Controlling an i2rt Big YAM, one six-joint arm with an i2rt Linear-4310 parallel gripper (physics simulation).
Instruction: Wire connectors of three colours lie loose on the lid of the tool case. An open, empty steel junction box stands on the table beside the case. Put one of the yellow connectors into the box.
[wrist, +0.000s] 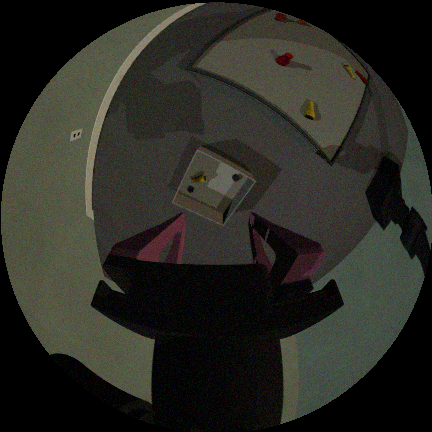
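Seen in the pictures: gripper, fingertip midpoint: (216, 218); arm's base, link origin: (392, 203).
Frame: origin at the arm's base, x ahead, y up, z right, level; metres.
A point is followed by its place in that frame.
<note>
The steel junction box (198, 203) @[z -0.408, x 0.419, y -0.074 m] stands open on the table, near the middle of the wrist view. A yellow connector (199, 178) @[z -0.360, x 0.446, y -0.065 m] lies inside it on the floor of the box, toward the left side. My gripper (216, 218) @[z -0.330, x 0.429, y 0.068 m] is open, with nothing between its pink fingers, and hangs above the table at the near side of the box. Another yellow connector (310, 110) @[z -0.178, x 0.413, y 0.019 m] lies on the pale lid (250, 75) @[z -0.193, x 0.486, y 0.005 m] of the tool case, near its front corner. A further yellow connector (349, 71) lies near the lid's right edge.
Red connectors (284, 59) @[z -0.146, x 0.476, y 0.022 m] (362, 77) (280, 17) lie on the case lid, and an orange-looking piece (301, 22) lies at its far edge. A dark jointed object (385, 192) @[z -0.036, x 0.087, y -0.009 m] stands at the right. Shadows fall across the table (300, 210) @[z -0.288, x 0.230, y -0.080 m]. A wall socket (76, 135) shows at the left.
</note>
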